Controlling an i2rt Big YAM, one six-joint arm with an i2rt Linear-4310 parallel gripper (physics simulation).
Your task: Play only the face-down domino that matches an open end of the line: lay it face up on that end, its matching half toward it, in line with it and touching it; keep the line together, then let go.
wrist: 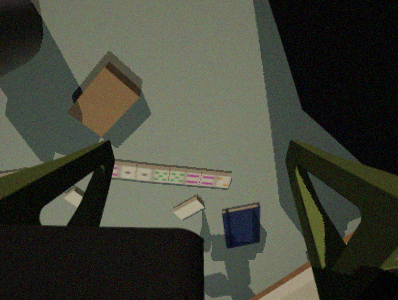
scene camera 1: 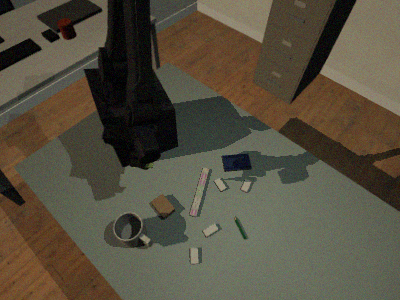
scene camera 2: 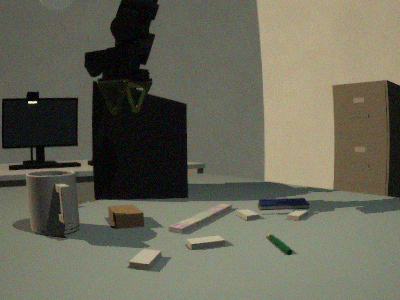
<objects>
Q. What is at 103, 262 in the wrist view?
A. The gripper.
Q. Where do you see a brown block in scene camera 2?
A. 122, 216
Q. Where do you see a brown block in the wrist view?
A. At 111, 93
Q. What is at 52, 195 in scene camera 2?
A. A grey mug.
</objects>
